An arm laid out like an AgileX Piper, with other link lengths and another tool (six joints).
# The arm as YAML. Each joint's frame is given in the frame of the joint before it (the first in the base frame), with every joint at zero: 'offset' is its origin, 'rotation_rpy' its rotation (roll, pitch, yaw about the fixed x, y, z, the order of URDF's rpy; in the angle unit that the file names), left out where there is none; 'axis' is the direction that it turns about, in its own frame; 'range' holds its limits. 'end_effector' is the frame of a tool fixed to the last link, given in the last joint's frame.
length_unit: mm
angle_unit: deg
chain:
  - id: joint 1
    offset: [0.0, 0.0, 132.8]
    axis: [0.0, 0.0, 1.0]
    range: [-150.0, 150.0]
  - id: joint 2
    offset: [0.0, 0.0, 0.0]
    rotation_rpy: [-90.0, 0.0, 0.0]
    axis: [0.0, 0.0, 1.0]
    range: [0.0, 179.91]
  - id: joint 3
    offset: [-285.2, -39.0, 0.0]
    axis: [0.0, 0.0, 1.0]
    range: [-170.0, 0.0]
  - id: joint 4
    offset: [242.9, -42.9, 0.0]
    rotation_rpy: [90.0, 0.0, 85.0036]
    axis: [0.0, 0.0, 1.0]
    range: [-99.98, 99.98]
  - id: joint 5
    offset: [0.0, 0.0, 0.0]
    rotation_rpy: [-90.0, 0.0, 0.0]
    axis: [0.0, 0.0, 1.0]
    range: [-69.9, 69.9]
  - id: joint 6
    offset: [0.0, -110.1, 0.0]
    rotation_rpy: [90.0, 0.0, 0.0]
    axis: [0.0, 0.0, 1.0]
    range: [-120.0, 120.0]
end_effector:
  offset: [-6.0, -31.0, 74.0]
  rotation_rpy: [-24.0, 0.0, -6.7]
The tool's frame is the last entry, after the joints.
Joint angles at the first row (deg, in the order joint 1, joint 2, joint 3, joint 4, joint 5, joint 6):
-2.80, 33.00, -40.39, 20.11, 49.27, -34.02
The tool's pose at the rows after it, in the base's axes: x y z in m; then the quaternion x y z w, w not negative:
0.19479, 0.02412, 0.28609, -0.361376, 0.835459, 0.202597, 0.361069
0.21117, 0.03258, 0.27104, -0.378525, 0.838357, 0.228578, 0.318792
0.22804, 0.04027, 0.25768, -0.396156, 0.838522, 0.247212, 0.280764
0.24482, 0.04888, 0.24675, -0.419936, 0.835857, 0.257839, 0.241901
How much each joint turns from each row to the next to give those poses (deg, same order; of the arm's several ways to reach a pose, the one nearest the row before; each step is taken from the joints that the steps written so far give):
0.21, 6.21, -0.78, 3.58, 1.87, -4.93
0.63, 6.29, -0.85, 2.32, 0.71, -3.75
1.11, 6.30, -1.36, 1.26, 0.16, -3.09
1.87, 6.27, -2.34, -0.17, 0.42, -2.34

